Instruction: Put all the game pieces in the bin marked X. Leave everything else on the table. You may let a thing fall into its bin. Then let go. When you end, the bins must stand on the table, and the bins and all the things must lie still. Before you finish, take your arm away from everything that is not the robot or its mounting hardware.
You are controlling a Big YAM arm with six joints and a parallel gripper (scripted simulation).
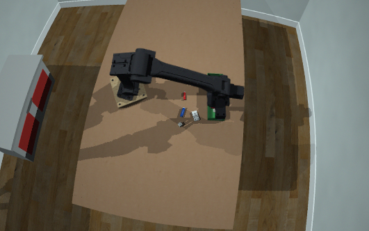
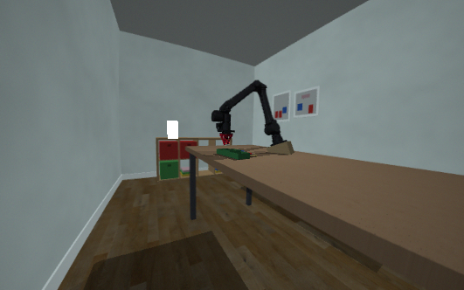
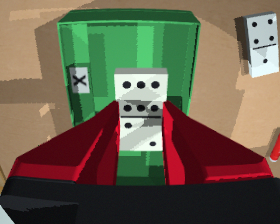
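Right now my hand is 90 mm past the white domino-like piece, 60 mm above it and 40 mm to the left of it. Round my hand: green bin 80 mm to the left, 50 mm below, 10 mm behind; then small red piece 160 mm behind, 70 mm below, 60 mm to the left; then blue cylinder 150 mm behind, 60 mm below, 30 mm to the right.
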